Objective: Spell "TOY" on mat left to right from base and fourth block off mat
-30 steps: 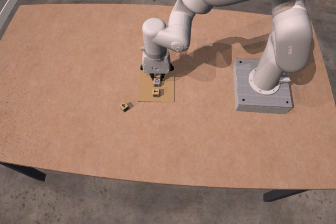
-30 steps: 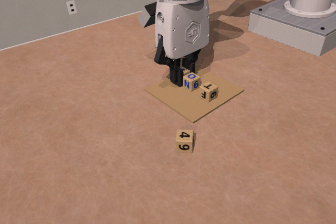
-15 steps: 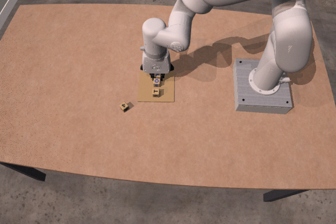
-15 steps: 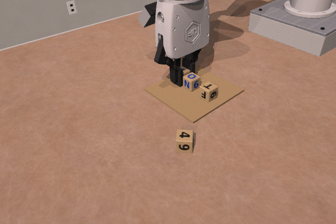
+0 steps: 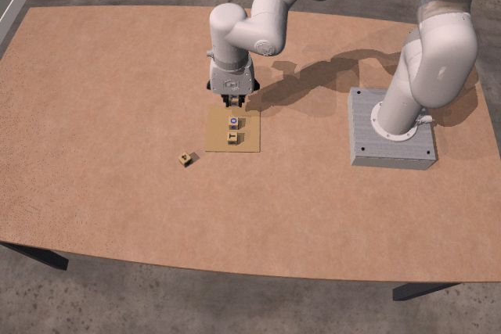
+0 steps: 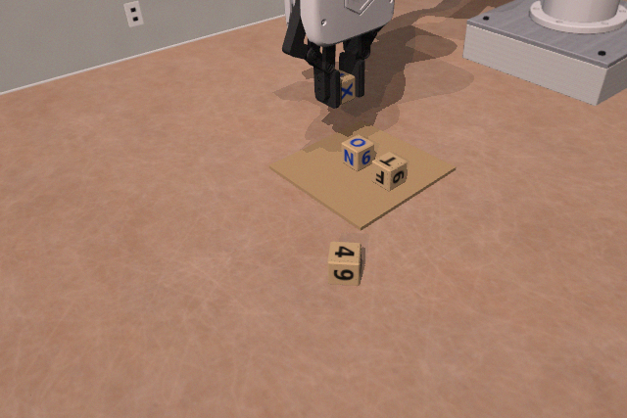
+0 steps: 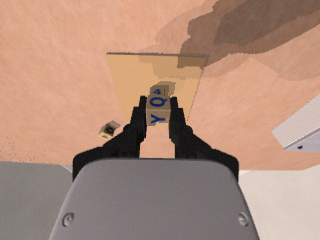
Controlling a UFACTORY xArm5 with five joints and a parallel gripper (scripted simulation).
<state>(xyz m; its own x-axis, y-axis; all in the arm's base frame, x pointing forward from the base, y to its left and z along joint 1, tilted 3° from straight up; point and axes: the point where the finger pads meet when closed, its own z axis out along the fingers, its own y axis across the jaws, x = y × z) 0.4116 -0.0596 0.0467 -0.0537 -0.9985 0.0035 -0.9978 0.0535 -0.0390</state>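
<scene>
Now: hand 3 cm to the right of the O block and 7 cm above it. From my hand the other things lie so: tan mat (1 cm ahead, 4 cm to the left, 9 cm below); T block (1 cm ahead, 7 cm to the left, 7 cm below).
</scene>
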